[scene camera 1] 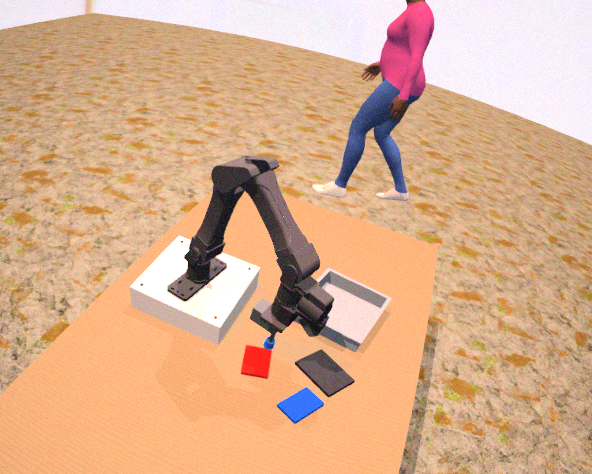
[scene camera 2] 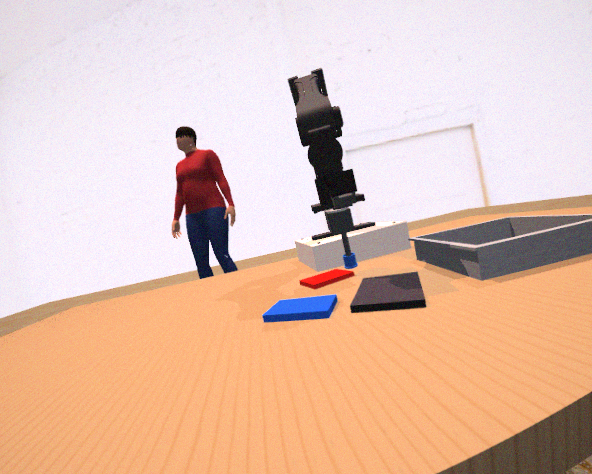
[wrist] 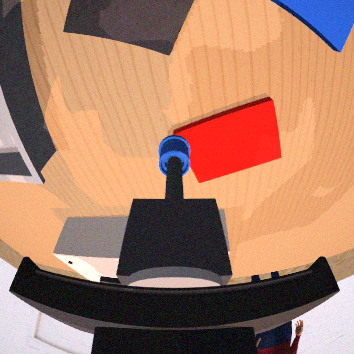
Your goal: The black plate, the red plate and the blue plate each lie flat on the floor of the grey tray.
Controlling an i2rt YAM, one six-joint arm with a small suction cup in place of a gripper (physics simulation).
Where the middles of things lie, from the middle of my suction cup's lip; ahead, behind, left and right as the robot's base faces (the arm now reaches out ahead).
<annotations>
I see my suction cup 6 cm to the left of the red plate [scene camera 1: 256, 361] and 2 cm above it. Also, from my suction cup: grey tray [scene camera 2: 490, 249]: 9 cm ahead, 26 cm to the left; then black plate [scene camera 2: 401, 291]: 16 cm ahead, 2 cm to the left, 2 cm below; then blue plate [scene camera 2: 319, 307]: 16 cm ahead, 11 cm to the right, 2 cm below.
</annotations>
